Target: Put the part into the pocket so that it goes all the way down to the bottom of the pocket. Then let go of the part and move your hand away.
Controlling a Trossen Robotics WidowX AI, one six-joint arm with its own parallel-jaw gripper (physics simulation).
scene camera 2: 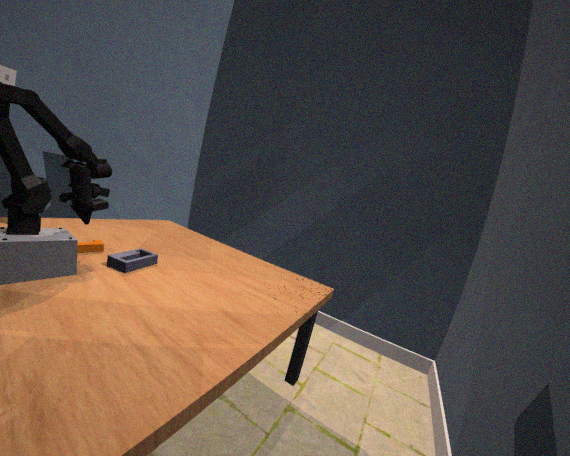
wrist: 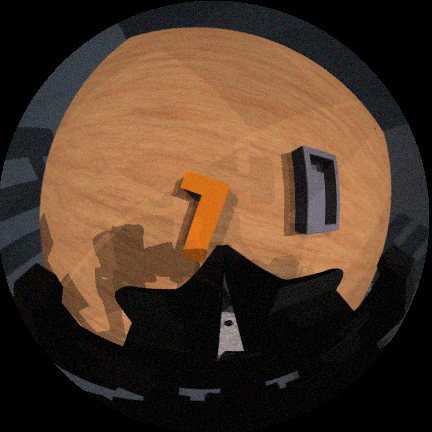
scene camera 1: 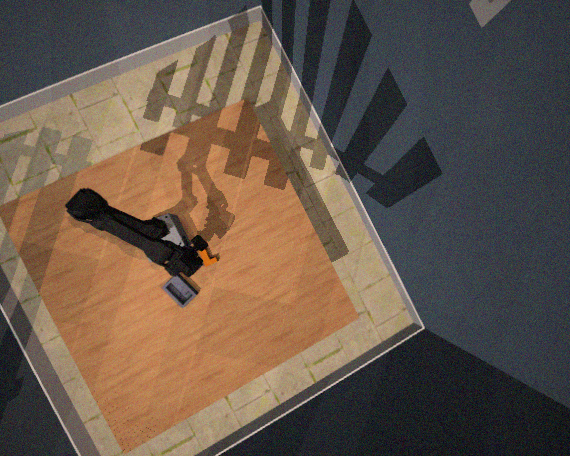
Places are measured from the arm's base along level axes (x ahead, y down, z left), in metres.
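Pixels of known places: gripper, fingertip midpoint: (scene camera 2: pixel 86 224) (wrist: pixel 221 249); arm's base, link origin: (scene camera 2: pixel 22 232) (scene camera 1: pixel 160 229).
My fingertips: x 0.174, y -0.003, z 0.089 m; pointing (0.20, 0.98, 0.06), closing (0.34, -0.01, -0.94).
For each thing: its top centre in the pictures, then the offset to it from my fingertips. Level surfaces: height alone.
- orange L-shaped part, top centre: (wrist: pixel 193 217) (scene camera 2: pixel 85 242) (scene camera 1: pixel 207 253) dz +0.033, dx +0.007, dy +0.078 m
- grey-blue block with the pocket, top centre: (wrist: pixel 325 189) (scene camera 2: pixel 134 254) (scene camera 1: pixel 179 291) dz -0.154, dx +0.115, dy +0.072 m
- wooden table, surface height: dy +0.108 m
The orange L-shaped part (scene camera 1: pixel 207 258) (scene camera 2: pixel 91 246) (wrist: pixel 209 215) lies flat on the table, beside the pocket block and apart from it. The grey-blue block with the pocket (scene camera 1: pixel 180 291) (scene camera 2: pixel 125 263) (wrist: pixel 315 200) lies on the table, its L-shaped pocket facing up and holding no part. My gripper (scene camera 2: pixel 87 222) (wrist: pixel 221 249) is shut and empty, pointing down, well above the table. In the wrist view its fingertips meet just below the near end of the orange part. In scene camera 1 the arm hides the fingertips.
The arm's grey base (scene camera 1: pixel 176 234) (scene camera 2: pixel 37 257) stands on the wooden table (scene camera 1: pixel 260 280) (scene camera 2: pixel 165 325), close to the part and the block. The table's edge and a corner show at the right in scene camera 2. Shadows fall across the table.
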